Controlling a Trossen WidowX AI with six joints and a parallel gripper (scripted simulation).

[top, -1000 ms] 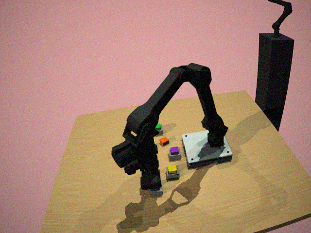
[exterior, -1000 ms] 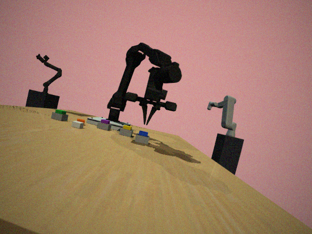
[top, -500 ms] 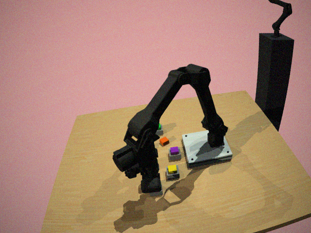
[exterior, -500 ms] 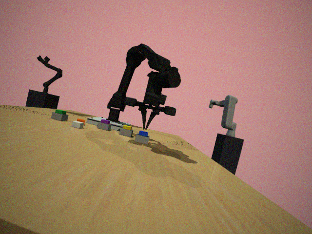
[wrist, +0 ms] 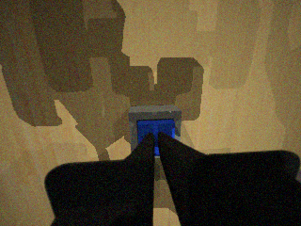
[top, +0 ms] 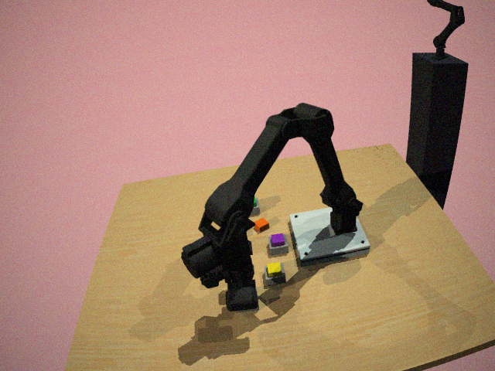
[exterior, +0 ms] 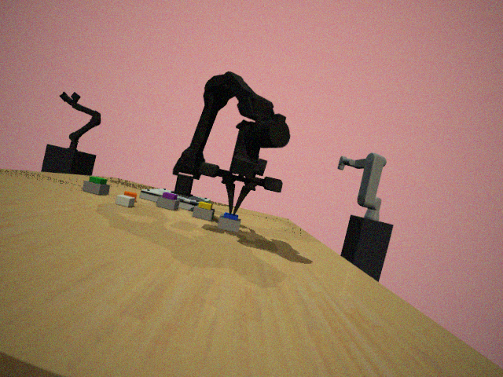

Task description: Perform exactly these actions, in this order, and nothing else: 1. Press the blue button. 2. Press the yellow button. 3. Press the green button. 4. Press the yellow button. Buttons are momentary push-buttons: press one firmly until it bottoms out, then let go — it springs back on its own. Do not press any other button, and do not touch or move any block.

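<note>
My gripper tip is now 1 cm above the blue button. Round my gripper tip: grey block (3 cm ahead, 24 cm to the right, 2 cm below); purple button (9 cm behind, 18 cm to the right); yellow button (7 cm behind, 8 cm to the right).
</note>
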